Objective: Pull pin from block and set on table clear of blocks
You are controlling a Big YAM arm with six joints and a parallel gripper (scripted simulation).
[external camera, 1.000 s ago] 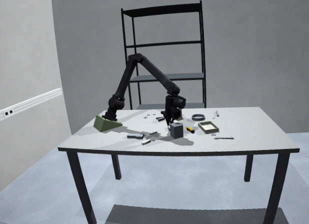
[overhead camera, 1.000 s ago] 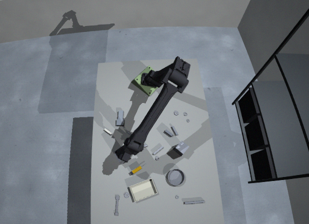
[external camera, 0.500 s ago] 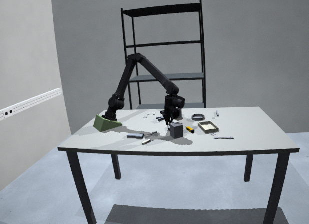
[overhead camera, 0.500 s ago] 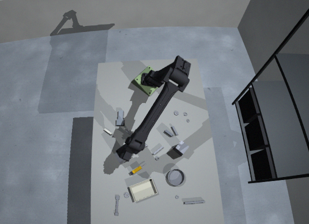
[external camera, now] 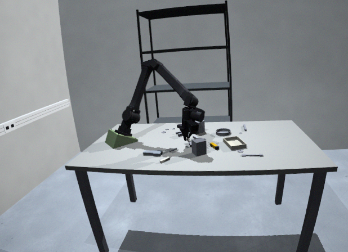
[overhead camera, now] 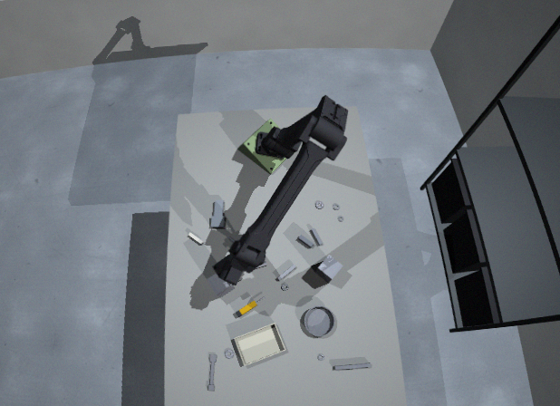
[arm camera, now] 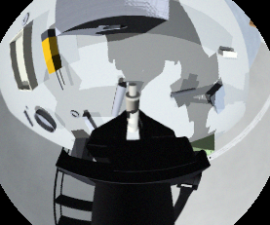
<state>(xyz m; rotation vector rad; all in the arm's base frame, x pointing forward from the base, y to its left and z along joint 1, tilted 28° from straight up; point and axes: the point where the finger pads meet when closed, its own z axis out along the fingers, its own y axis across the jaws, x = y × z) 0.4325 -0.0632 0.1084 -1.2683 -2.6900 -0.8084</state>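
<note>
Now: hand 9 cm short of the grey block and 9 cm to the left of it. The rest, counted from my hand: pale pin (2 cm ahead, 2 cm to the right); then white bar (6 cm behind, 22 cm to the right, 4 cm below); then shallow cream tray (28 cm ahead, 5 cm to the left, 4 cm below).
</note>
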